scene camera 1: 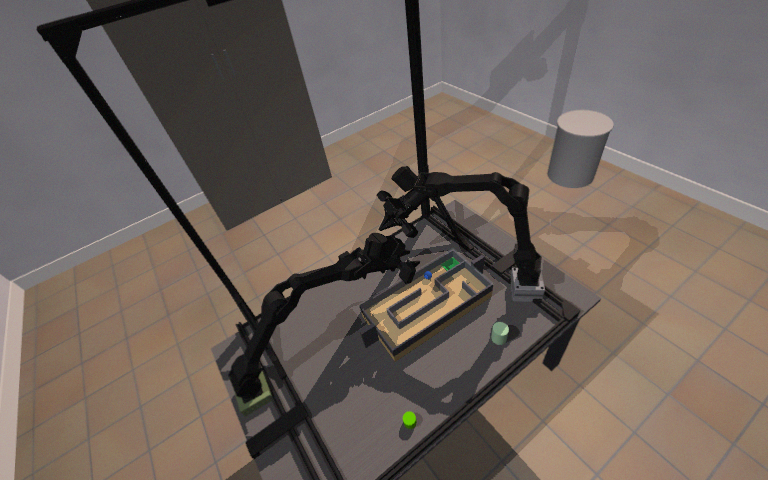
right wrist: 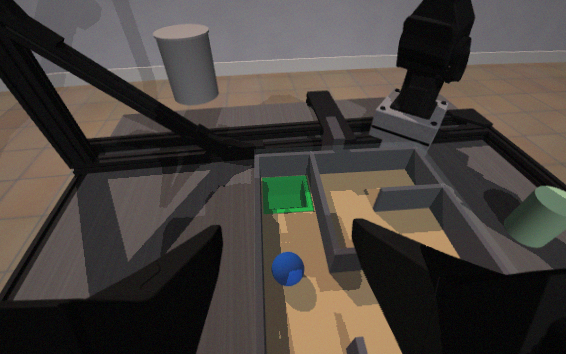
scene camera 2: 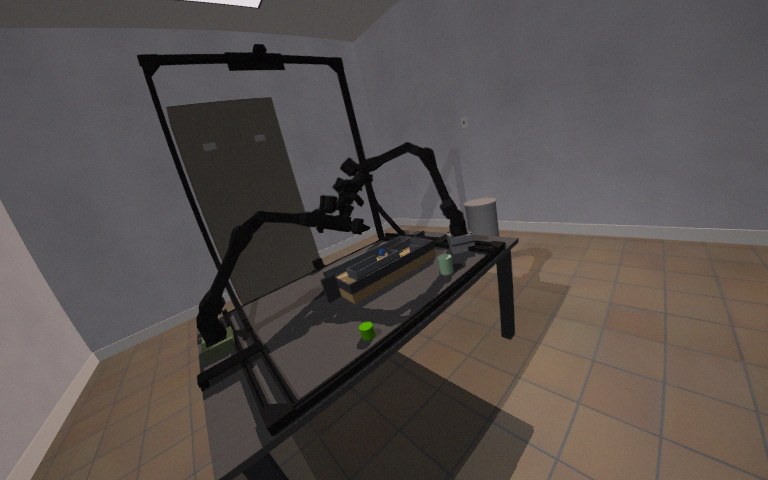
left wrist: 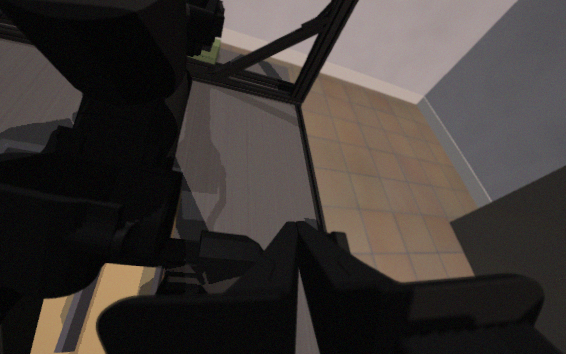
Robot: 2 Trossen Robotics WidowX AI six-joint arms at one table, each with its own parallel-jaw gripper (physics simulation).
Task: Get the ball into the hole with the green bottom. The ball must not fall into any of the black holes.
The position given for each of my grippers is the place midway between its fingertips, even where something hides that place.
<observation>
My left gripper (scene camera 1: 379,230) is shut and holds nothing. My right gripper (scene camera 1: 414,257) is open, with nothing in its grasp. Also in view: a maze box (scene camera 1: 402,316). A pale green cylinder (right wrist: 530,223) rests on the table.
The maze box is seen too in the right wrist view (right wrist: 309,284) and in the left wrist view (left wrist: 72,317). My left gripper shows as well in the left wrist view (left wrist: 295,230). My right gripper shows as well in the right wrist view (right wrist: 287,231). The left wrist view does not show the pale green cylinder: it is out of frame.
</observation>
